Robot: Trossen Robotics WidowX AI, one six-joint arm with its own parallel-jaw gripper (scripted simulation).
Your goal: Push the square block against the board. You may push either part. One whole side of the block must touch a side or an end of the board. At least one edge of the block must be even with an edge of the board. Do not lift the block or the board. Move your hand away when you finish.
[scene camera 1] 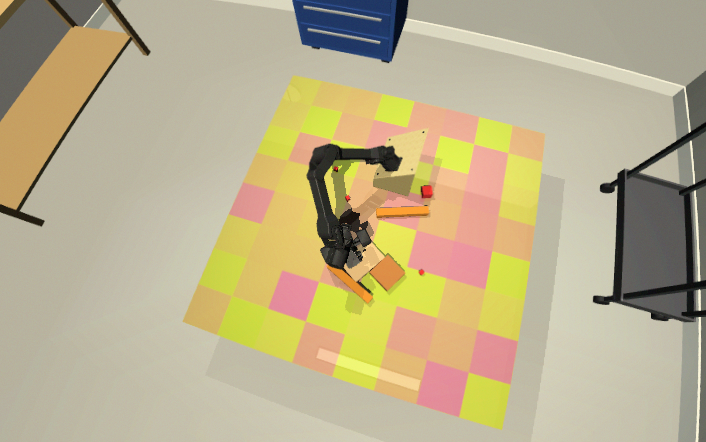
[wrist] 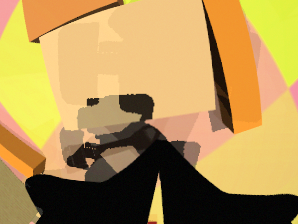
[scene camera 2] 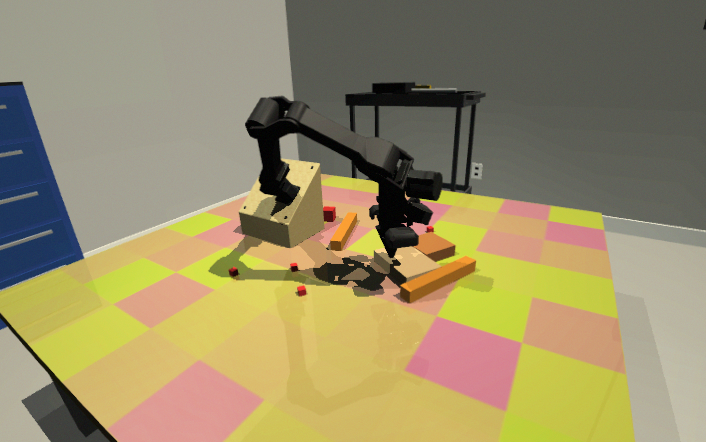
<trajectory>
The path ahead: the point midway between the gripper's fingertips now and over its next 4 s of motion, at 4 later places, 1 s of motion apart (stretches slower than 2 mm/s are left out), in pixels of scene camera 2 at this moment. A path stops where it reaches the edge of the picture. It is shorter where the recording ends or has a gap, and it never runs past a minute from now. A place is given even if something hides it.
My gripper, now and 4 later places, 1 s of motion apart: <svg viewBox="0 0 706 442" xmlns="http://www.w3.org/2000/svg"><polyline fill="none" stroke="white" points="391,257 391,285 400,283 384,284 444,234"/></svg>
</trajectory>
